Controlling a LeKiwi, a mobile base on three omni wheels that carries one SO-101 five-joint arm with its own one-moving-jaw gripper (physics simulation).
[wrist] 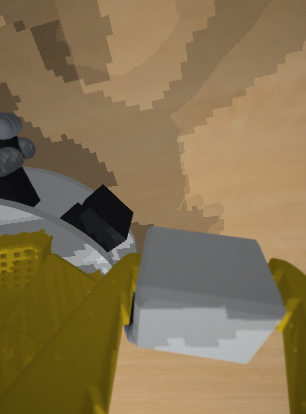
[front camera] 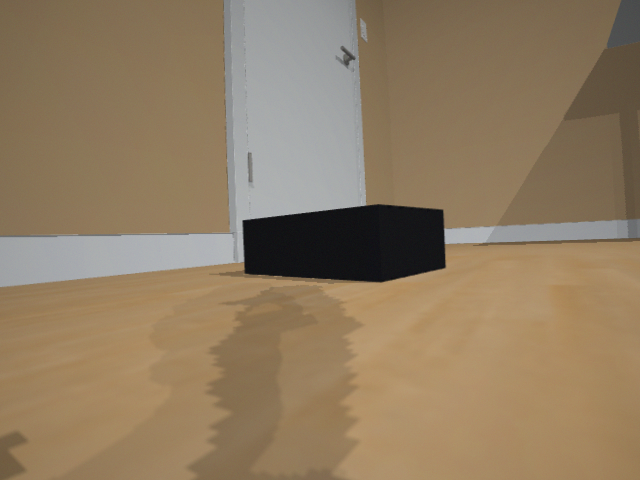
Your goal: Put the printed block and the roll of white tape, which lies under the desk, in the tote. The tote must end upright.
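Frame: origin at the arm's base, x right, y ahead, z up, level; millimetres.
Where they show: hand at its tool point: (wrist: 141, 267); arm's base at its link origin: (wrist: 58, 267).
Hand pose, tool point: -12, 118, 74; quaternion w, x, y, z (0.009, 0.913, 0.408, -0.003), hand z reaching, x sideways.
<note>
Things, the pixels of their top centre, and the offset from my tool point, as dx, dy, dz. Level surfaces: height alone.
- black tote at its top centre: (front camera: 338, 215) +18, +555, -63
- printed block at its top centre: (wrist: 202, 338) +20, +7, +15
- wooden floor at its surface level: dz -163
The black tote (front camera: 315, 245) stands upright on the floor ahead in the front camera view, a little right of the middle, with one corner toward me; its inside does not show. The printed block (wrist: 205, 285), a grey box, is held between the two yellow jaws in the wrist view. My gripper (wrist: 207, 295) is shut on it, one jaw pressing on each side, above the floor and my own base. The gripper does not show in the front camera view. The roll of white tape and the desk do not show in either view.
The wooden floor (front camera: 491, 361) lies between me and the tote, with the arm's shadow across it. A white door (front camera: 302, 113) and a tan wall (front camera: 113, 118) with a white baseboard (front camera: 113, 255) stand behind the tote. My round base plate (wrist: 55, 187) and a wheel (wrist: 10, 145) show at the wrist view's left.
</note>
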